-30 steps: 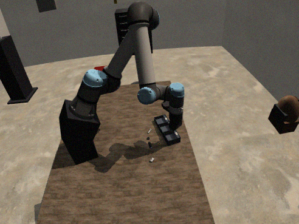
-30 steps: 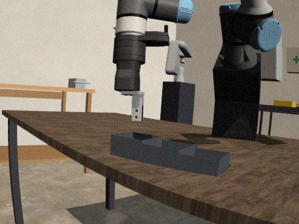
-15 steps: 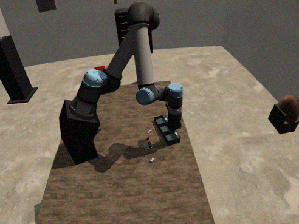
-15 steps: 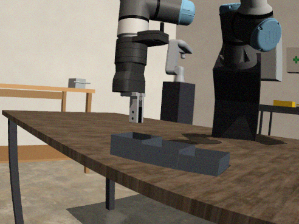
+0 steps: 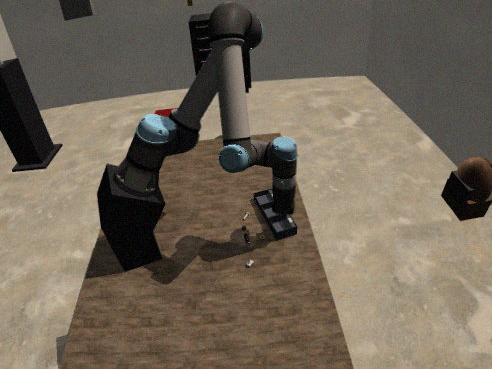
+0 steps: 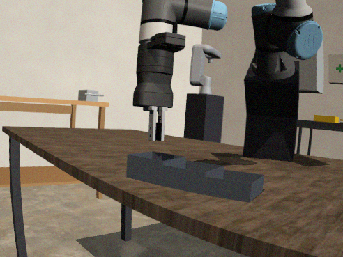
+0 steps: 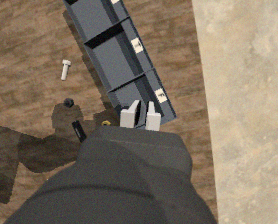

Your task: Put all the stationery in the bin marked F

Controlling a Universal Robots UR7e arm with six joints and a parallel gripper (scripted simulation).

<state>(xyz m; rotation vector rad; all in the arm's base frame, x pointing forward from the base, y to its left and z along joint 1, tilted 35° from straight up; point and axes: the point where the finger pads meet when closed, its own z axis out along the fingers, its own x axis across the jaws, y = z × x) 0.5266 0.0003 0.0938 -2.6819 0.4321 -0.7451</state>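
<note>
The tray lies 80 mm to the left of my hand, 70 mm below it and 30 mm behind it. Also, from my hand: black ring: 150 mm behind, 90 mm below, 20 mm to the left; then yellow ring: 90 mm below, 80 mm behind, 30 mm to the right; then dark piece: 140 mm behind, 90 mm below, 40 mm to the right.
</note>
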